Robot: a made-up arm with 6 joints.
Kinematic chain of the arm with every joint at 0, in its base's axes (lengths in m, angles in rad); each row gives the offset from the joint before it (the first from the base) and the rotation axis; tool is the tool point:
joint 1: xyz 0 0 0.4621 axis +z
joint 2: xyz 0.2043 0 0 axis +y
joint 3: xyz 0 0 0.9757 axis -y
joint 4: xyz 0 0 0.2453 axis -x
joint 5: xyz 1.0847 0 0 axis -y
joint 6: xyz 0.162 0 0 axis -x
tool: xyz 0 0 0
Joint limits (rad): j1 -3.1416..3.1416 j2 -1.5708..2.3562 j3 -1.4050..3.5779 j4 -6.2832..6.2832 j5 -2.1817..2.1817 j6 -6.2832..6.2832
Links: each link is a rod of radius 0.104 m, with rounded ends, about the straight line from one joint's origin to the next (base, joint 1, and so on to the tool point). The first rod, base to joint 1, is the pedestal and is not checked.
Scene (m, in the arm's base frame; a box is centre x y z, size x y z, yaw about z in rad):
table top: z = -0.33
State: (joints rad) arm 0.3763 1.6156 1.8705 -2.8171 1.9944 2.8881
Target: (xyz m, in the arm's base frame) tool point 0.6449 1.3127 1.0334
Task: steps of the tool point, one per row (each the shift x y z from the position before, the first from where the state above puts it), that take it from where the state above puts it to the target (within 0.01 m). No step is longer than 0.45 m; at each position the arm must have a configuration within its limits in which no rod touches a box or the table.
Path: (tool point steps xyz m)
1: -0.2711 0.3100 0.1089
2: -0.3443 0.2059 0.0830
3: -0.3774 0.0868 0.0509
4: -0.3677 -0.0318 0.0136

